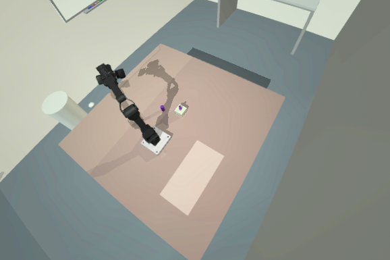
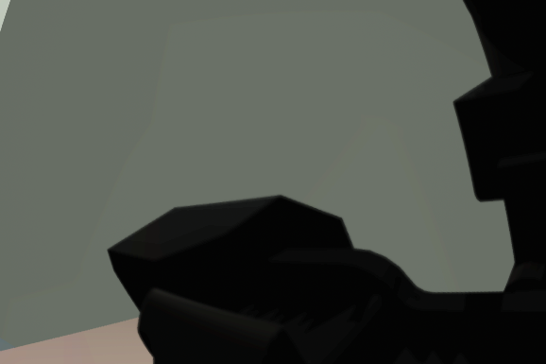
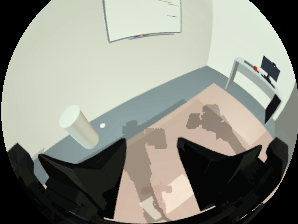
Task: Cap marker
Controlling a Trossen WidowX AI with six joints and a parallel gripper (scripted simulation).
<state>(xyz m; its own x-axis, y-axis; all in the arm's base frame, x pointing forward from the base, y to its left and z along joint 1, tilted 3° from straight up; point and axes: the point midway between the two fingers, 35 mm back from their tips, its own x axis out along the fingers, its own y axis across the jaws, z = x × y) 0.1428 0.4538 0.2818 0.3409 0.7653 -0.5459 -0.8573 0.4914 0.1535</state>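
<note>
Right now the purple cap is 350 mm to the right of my gripper tip, 260 mm below it and 90 mm ahead of it.
</note>
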